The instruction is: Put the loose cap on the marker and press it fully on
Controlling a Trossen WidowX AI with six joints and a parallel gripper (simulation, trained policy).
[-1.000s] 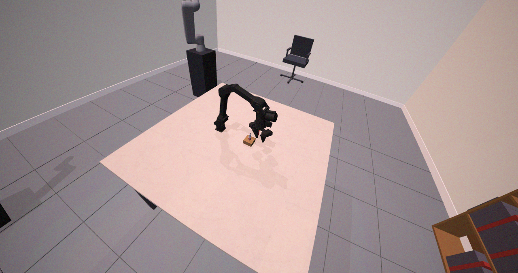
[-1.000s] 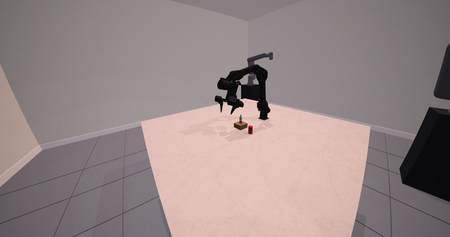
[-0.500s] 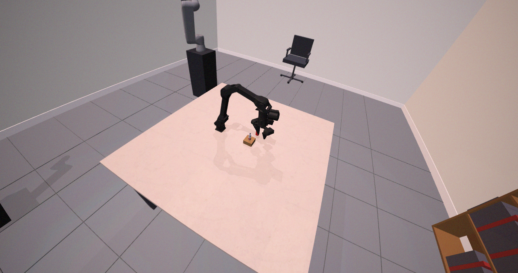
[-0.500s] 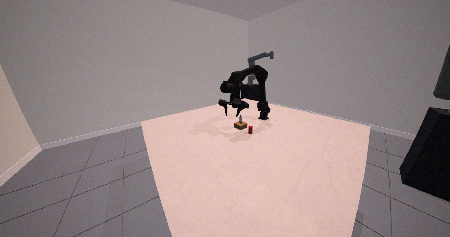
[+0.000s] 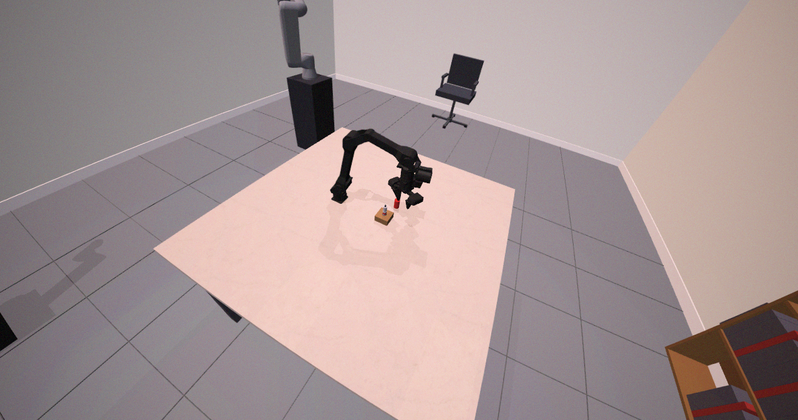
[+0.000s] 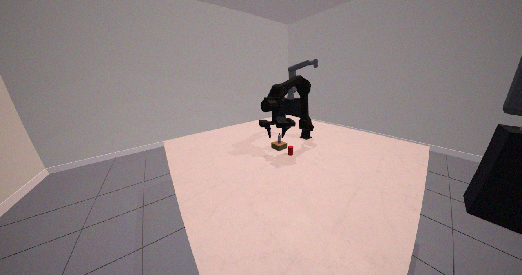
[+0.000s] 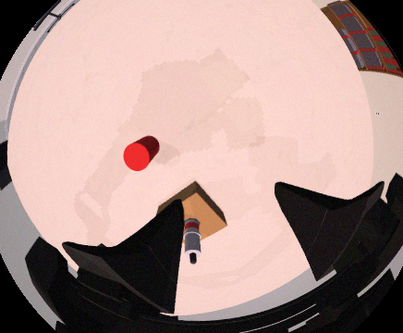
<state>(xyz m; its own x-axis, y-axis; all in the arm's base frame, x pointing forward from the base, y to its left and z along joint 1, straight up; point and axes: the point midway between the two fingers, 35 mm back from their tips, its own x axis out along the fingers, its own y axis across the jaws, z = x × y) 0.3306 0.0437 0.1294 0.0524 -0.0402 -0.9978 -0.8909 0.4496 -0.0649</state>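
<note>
Right now the red cap is 5 cm behind my gripper tip, 6 cm to the left of it and 7 cm below it. Also, from my gripper tip: brown holder block 7 cm behind, 5 cm to the right, 8 cm below.
</note>
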